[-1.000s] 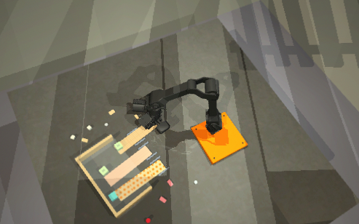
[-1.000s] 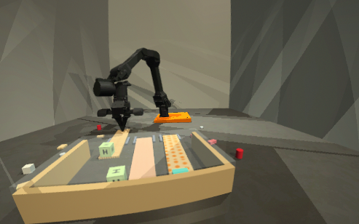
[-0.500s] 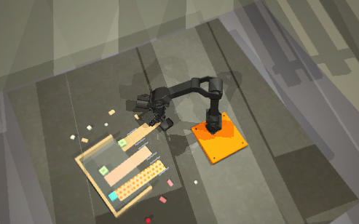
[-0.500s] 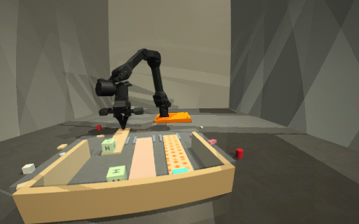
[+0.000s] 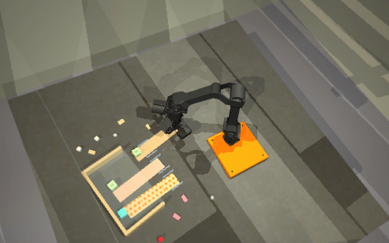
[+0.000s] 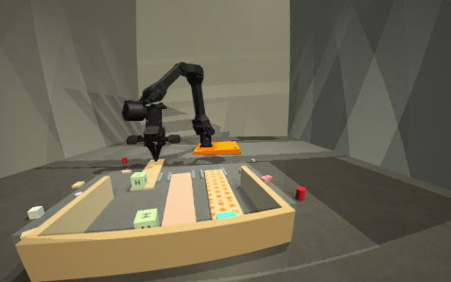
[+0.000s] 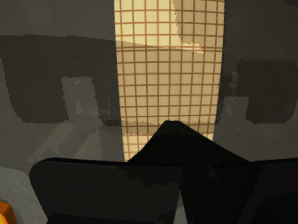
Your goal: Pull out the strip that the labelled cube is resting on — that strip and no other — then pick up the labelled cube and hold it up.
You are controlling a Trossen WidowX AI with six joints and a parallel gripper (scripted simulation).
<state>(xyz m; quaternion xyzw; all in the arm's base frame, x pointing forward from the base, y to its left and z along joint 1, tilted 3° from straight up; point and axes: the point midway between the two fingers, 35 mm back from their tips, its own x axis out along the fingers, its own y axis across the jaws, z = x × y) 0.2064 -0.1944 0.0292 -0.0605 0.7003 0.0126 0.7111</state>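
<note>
My gripper tip is 10 cm short of the grid strip and 2 cm to the right of it.
</note>
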